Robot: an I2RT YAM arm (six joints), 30 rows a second.
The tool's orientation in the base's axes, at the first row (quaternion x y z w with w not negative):
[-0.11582 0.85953 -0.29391 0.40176]
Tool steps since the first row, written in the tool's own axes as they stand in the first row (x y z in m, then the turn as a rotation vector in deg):
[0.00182 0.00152 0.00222 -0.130 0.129 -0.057]
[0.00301 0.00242 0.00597 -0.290 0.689 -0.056]
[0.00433 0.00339 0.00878 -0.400 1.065 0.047]
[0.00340 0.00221 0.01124 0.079 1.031 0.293]
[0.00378 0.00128 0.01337 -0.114 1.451 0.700]
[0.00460 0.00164 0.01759 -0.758 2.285 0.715]
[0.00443 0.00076 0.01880 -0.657 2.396 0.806]
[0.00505 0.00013 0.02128 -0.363 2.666 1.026]
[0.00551 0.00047 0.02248 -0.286 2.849 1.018]
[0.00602 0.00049 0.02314 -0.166 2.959 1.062]
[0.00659 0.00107 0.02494 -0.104 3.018 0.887]
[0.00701 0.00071 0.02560 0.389 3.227 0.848]
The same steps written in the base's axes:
[0.00056 -0.00049 -0.00316 0.046 0.183 0.033]
[0.00266 -0.00183 -0.00633 0.172 0.701 -0.203]
[0.00397 -0.00279 -0.00915 0.335 1.007 -0.412]
[0.00640 -0.00434 -0.00911 0.209 0.670 -0.814]
[0.00773 -0.00613 -0.00986 0.659 0.922 -1.150]
[0.01042 -0.00794 -0.01272 1.120 1.864 -1.256]
[0.01141 -0.00907 -0.01270 1.128 1.872 -1.431]
[0.01287 -0.01087 -0.01396 1.113 1.869 -1.887]
[0.01349 -0.01129 -0.01505 1.064 1.985 -2.040]
[0.01366 -0.01177 -0.01571 1.023 2.003 -2.203]
[0.01468 -0.01229 -0.01732 0.852 2.095 -2.188]
[0.01489 -0.01303 -0.01770 0.510 2.064 -2.601]

